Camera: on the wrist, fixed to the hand. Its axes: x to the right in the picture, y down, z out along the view.
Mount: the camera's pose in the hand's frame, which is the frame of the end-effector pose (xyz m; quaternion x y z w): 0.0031 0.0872 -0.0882 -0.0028 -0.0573 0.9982 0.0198
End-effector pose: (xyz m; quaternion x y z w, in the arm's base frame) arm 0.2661 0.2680 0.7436 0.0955 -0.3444 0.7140 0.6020
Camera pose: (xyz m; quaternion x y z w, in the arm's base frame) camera 0.2091 0.3207 0.6468 0.3027 0.1386 -0.6086 0.7203
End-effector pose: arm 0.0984 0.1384 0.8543 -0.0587 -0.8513 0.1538 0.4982
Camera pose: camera 0.1686 0.2396 0.8692 0.8435 -0.0128 -0.5013 0.1926
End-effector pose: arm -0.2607 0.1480 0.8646 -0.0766 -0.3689 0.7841 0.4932
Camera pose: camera -0.2821 0.1739 0.7452 0.3262 -0.0387 -0.5112 0.7942
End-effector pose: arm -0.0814 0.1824 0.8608 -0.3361 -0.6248 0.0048 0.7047
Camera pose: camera 0.0333 0.2100 0.8223 0.6320 -0.2827 -0.7210 0.0276
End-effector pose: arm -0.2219 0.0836 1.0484 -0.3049 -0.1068 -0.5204 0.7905
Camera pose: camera -0.1562 0.0527 0.9478 -0.1447 0.2584 0.7959 0.5281
